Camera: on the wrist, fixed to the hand. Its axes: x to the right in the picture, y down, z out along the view.
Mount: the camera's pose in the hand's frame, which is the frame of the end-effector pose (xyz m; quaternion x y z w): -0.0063 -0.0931 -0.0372 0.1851 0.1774 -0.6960 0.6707
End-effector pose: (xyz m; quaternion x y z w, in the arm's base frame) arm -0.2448 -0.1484 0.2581 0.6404 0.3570 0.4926 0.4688
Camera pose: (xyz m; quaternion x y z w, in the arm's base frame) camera -0.2819 -0.1165 0.1704 0.1804 0.8595 0.0516 0.4754
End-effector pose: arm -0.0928 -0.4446 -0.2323 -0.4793 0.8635 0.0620 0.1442
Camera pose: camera -0.0180 -0.4982 -0.1921 -0.9068 0.2826 -0.3036 0.0754
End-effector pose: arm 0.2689 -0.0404 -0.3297 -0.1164 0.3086 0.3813 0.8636
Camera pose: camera 0.3171 -0.1238 -0.3581 -0.2006 0.3498 -0.4231 0.8114
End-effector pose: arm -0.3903 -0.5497 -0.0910 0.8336 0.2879 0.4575 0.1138
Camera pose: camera -0.4587 -0.4809 -0.1169 0.2986 0.8781 0.3222 0.1894
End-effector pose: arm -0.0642 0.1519 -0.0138 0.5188 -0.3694 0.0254 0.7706
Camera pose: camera -0.0093 0.1416 -0.0973 0.7432 0.2547 -0.3589 0.5040
